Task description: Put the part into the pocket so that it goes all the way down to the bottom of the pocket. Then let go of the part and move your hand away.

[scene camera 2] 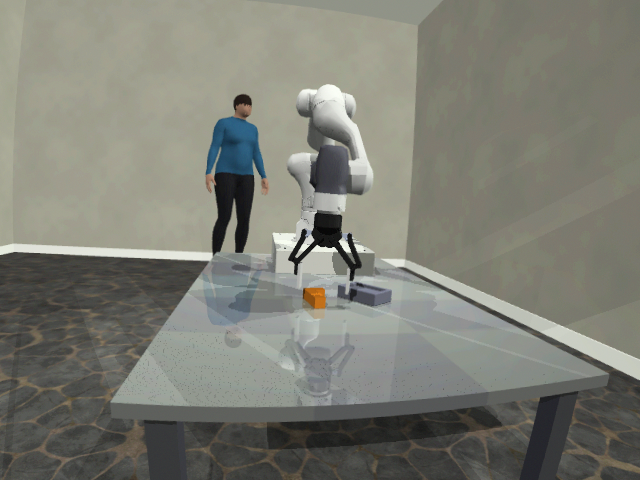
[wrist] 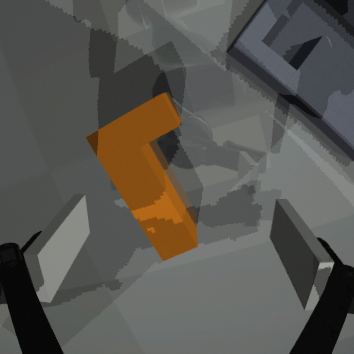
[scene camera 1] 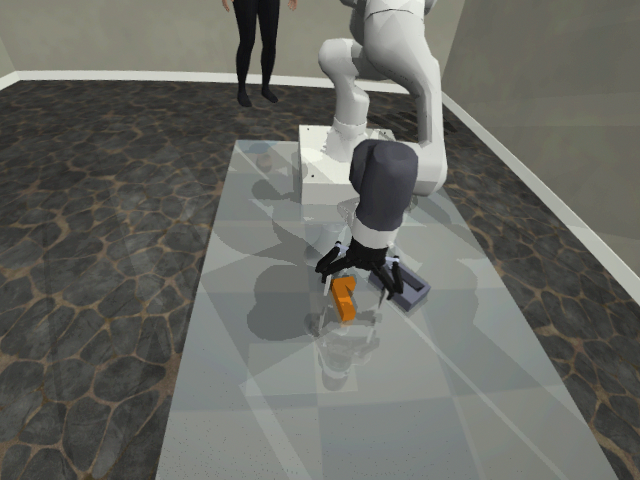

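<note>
The orange L-shaped part (scene camera 1: 342, 298) (scene camera 2: 313, 298) (wrist: 130, 165) lies flat on the table. In the wrist view its long arm runs down to the right and its short arm points up to the right. The grey-purple block with the pocket (scene camera 1: 409, 300) (scene camera 2: 376, 297) (wrist: 250, 42) lies apart from the part, to its right in both scene views; the wrist view shows part of it at the upper right. A finger partly hides it in scene camera 1. My gripper (scene camera 1: 354, 293) (scene camera 2: 323, 285) (wrist: 179, 216) is open and empty, pointing down above the table, its fingers spread wide around the part's lower end in the wrist view.
The glass-like table (scene camera 1: 382, 428) (scene camera 2: 361, 374) shows reflections and shadows. The white robot base (scene camera 1: 325, 192) (scene camera 2: 289, 260) stands at its far end. A person (scene camera 1: 257, 36) (scene camera 2: 236, 149) stands behind the table, left of the arm.
</note>
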